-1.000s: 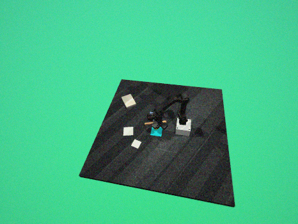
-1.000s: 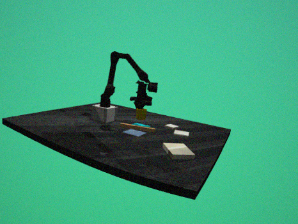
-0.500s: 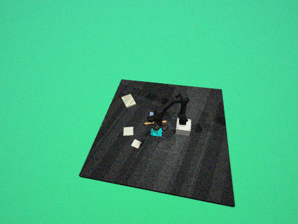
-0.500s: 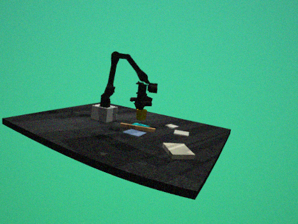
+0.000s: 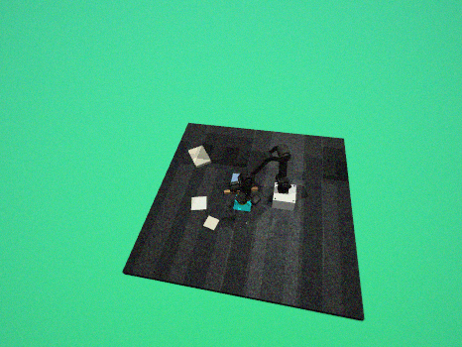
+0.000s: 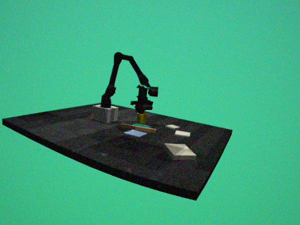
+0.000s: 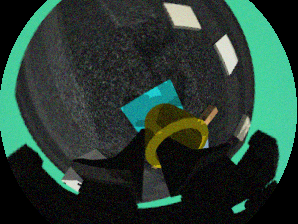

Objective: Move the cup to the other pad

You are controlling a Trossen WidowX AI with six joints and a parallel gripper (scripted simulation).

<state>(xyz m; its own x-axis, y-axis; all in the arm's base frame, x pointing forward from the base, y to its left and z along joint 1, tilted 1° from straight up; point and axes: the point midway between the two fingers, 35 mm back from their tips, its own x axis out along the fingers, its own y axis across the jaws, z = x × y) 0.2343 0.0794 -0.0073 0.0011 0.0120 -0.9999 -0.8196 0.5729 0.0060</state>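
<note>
Right now the teal pad is 60 mm below my gripper tip, 20 mm to the right of it and 20 mm ahead of it. From my gripper tip the other things lie so: pale blue pad (210 mm to the right, 60 mm below, 60 mm ahead); then thin wooden bar (110 mm to the right, 50 mm below, 40 mm ahead); then yellow cup (20 mm to the right, 20 mm ahead).
</note>
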